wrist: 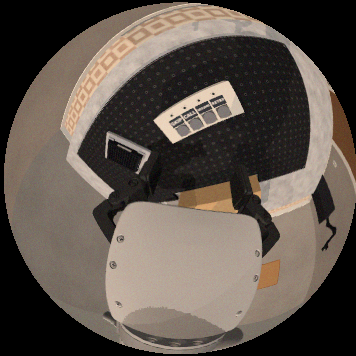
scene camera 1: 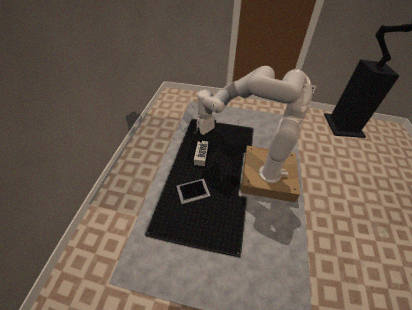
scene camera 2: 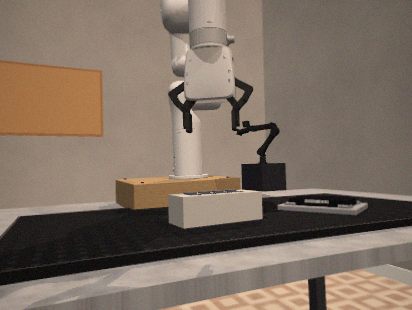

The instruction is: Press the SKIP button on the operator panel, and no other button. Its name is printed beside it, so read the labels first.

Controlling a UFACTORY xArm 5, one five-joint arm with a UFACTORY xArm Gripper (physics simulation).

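Places are measured from the arm's base along level axes (x ahead, y left, z up), in millimetres.
Where they show: gripper, fingertip midpoint: (wrist: 197,166) (scene camera 1: 205,137) (scene camera 2: 211,131); arm's base, link origin: (scene camera 1: 270,174) (scene camera 2: 188,177).
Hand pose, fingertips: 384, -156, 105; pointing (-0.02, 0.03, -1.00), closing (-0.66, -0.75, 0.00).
Observation:
Things, the pixels of their centre, and the offset from my fingertips, as dx, dy, dz. Level surfaces: height alone.
- operator panel, body centre: (scene camera 2: 216,206) (wrist: 197,109) (scene camera 1: 201,152) +24, -10, -145
- SKIP button, body centre: (wrist: 182,129) +9, +36, -121
- CALL button, body centre: (wrist: 195,123) +7, +6, -121
- white-rimmed tray, body centre: (scene camera 2: 322,205) (wrist: 123,154) (scene camera 1: 193,190) +48, +263, -164
- black mat, surface height: dz -173
The operator panel (scene camera 1: 200,161) (scene camera 2: 215,212) (wrist: 234,93) is an off-white box lying on the black mat, with a row of grey buttons on top. In the wrist view its labels read SKIP, CALL, a blurred third one, and RETRY. The SKIP button (wrist: 183,130) is at the left end of the row, beside the CALL button (wrist: 194,123). My gripper (scene camera 2: 212,130) (wrist: 197,166) is open and empty, pointing down high above the panel in scene camera 2. Its fingers are hard to make out in scene camera 1.
A white-rimmed tray (scene camera 1: 196,199) (scene camera 2: 320,209) with a dark inside lies on the black mat (scene camera 1: 200,225) (scene camera 2: 100,237) (wrist: 272,75), apart from the panel. The arm stands on a wooden base block (scene camera 1: 255,189) (scene camera 2: 155,195) (wrist: 205,200) beside the mat.

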